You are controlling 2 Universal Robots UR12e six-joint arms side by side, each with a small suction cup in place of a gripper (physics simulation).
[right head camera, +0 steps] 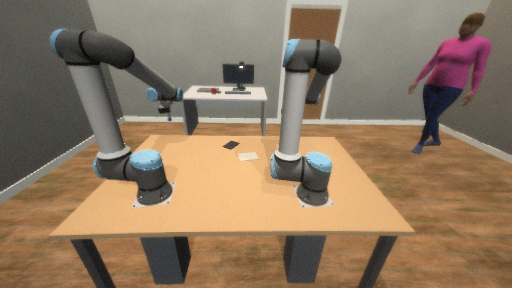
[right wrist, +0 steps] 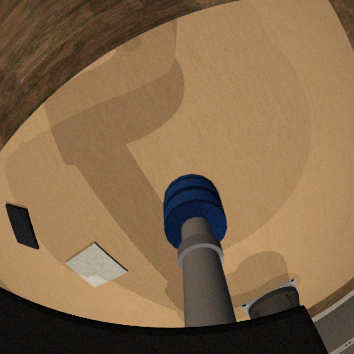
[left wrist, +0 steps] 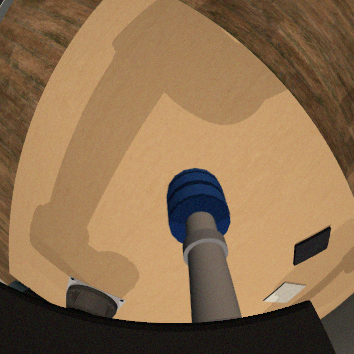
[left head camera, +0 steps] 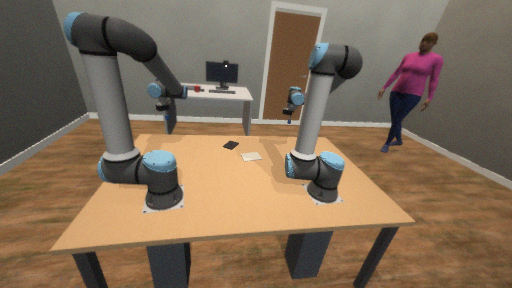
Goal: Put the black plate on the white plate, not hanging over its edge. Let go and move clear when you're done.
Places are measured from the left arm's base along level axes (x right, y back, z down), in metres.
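Pixels of known places: left hand, tool point: (right head camera: 169, 120) (left wrist: 193, 193) (left head camera: 167, 118); right hand, tool point: (right wrist: 190, 200) (left head camera: 288, 123); left arm's base, link origin: (right head camera: 155, 193) (left wrist: 91, 299) (left head camera: 165, 197); right arm's base, link origin: (right head camera: 312, 194) (right wrist: 272, 302) (left head camera: 321, 192).
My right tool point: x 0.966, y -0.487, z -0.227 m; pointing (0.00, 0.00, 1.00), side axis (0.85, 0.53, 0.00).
Ahead of a thing's pixels: the offset from my right tool point to its middle. Level surfaces: height alone.
The black plate {dx -0.479, dy -0.076, dz +0.222 m} (left head camera: 231, 145) (right head camera: 231, 145) (left wrist: 312, 246) (right wrist: 22, 226) lies flat on the table, towards its far edge. The white plate {dx -0.358, dy +0.132, dz +0.224 m} (left head camera: 251, 157) (right head camera: 248, 156) (left wrist: 285, 292) (right wrist: 97, 265) lies flat on the table, nearer the arm bases and a little to the right of the black plate in the head views, apart from it. My left suction cup (left head camera: 167, 117) (right head camera: 169, 119) (left wrist: 196, 192) hangs high above the table, left of both plates, holding nothing. My right suction cup (left head camera: 289, 121) (right wrist: 193, 197) hangs high, right of both plates, holding nothing; the right arm hides it in the right head view.
The wooden table {dz +0.227 m} (left head camera: 215, 210) (right head camera: 215, 205) carries both arm bases near its front edge. A white desk (left head camera: 240, 93) (right head camera: 257, 93) with a monitor (left head camera: 221, 72) (right head camera: 238, 74) and a red cup (left head camera: 197, 88) (right head camera: 214, 91) stands behind. A person (left head camera: 417, 75) (right head camera: 457, 70) stands at the right.
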